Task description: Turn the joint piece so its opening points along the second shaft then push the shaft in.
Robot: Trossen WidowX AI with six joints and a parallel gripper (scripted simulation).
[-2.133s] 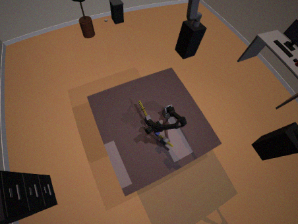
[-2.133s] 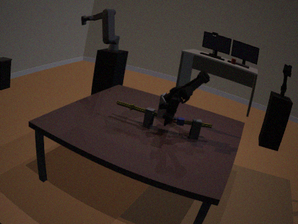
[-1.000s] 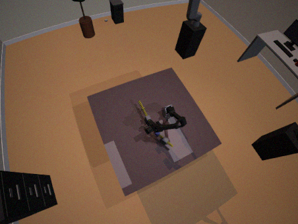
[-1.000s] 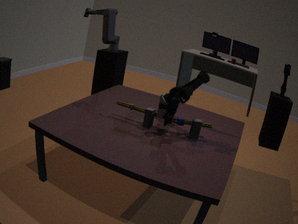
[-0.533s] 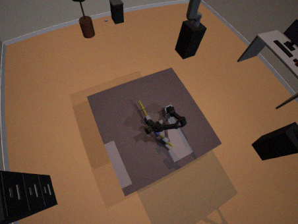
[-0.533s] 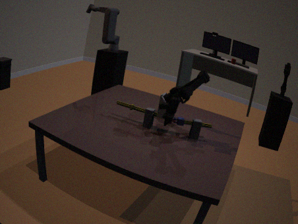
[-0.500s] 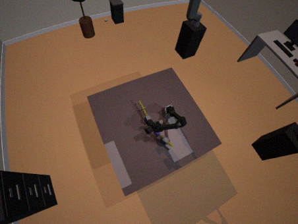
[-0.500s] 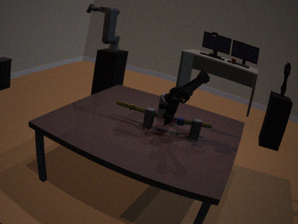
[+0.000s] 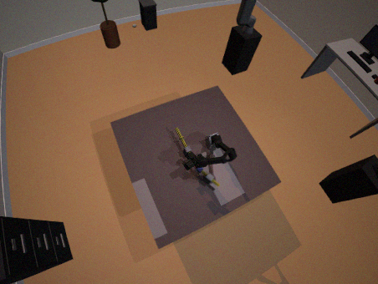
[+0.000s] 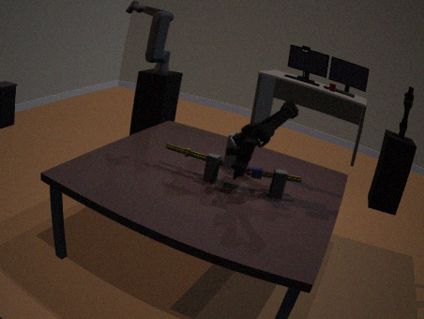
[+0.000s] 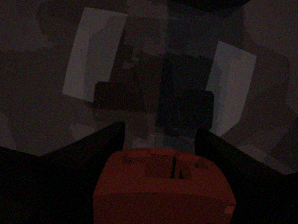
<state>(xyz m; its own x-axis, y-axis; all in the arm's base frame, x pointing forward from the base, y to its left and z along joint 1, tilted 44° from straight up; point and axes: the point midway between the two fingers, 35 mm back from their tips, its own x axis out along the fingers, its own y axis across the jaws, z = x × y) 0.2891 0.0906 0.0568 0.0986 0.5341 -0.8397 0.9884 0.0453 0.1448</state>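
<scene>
The red square joint piece lies 40 mm above my gripper tip and 20 mm to the left of it.
</scene>
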